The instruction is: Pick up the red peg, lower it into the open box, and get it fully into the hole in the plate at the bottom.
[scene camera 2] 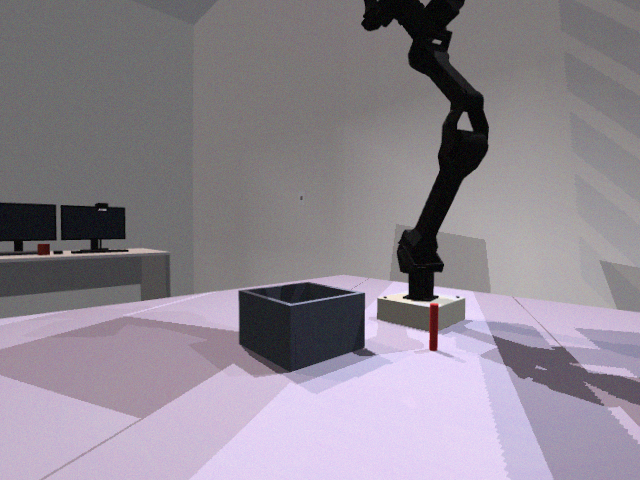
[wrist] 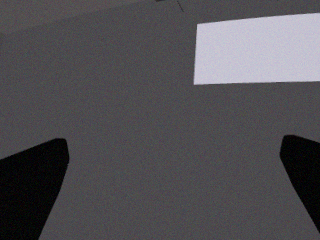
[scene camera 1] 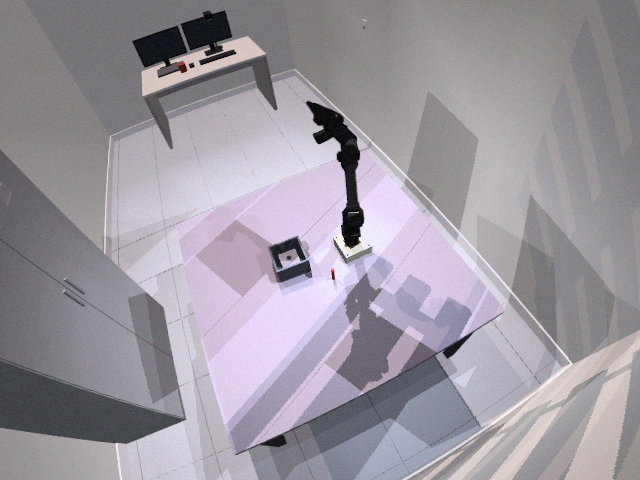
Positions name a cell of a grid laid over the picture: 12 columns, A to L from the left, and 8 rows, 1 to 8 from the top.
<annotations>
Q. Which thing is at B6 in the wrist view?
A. My gripper.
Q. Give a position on a dark box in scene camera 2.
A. At F6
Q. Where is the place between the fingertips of my gripper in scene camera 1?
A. At F2
</annotations>
